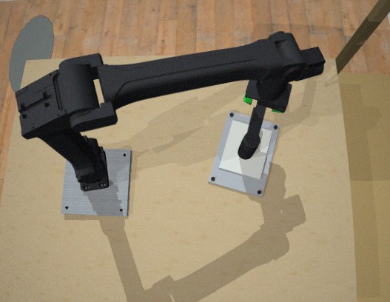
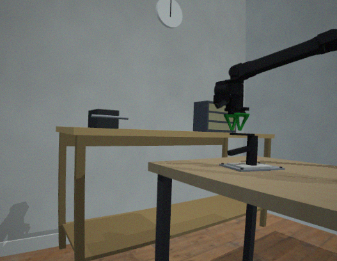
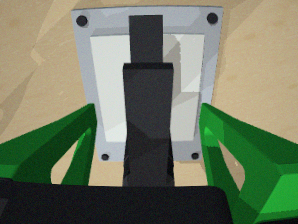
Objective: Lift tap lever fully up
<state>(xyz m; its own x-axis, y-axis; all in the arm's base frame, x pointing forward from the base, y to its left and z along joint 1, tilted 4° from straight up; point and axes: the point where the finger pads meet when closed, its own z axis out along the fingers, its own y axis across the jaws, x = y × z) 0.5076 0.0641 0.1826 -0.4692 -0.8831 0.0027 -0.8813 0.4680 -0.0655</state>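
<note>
The lever is 30 mm to the right of my hand, 20 mm below it and 20 mm behind it.
</note>
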